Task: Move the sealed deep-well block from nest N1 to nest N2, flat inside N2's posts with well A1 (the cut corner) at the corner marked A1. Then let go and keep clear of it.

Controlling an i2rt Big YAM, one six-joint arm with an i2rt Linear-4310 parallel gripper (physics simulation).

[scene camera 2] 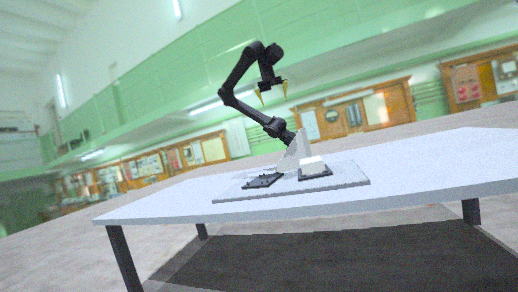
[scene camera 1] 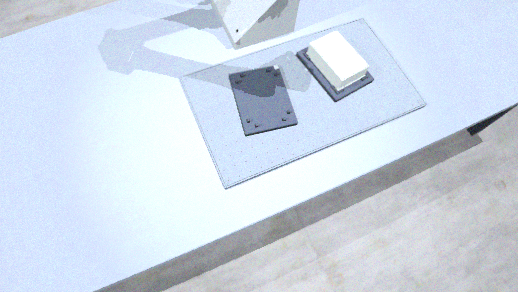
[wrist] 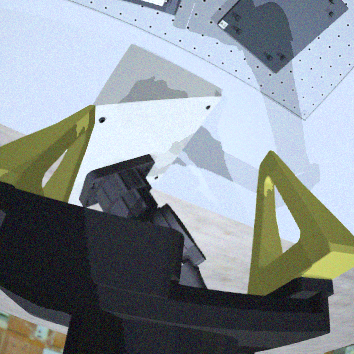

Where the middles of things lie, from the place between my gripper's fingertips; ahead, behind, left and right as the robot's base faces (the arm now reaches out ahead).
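Labels:
The white deep-well block (scene camera 1: 337,60) is 270 mm below my hand, and it also lies 90 mm to the left of my hand and 50 mm ahead of it.

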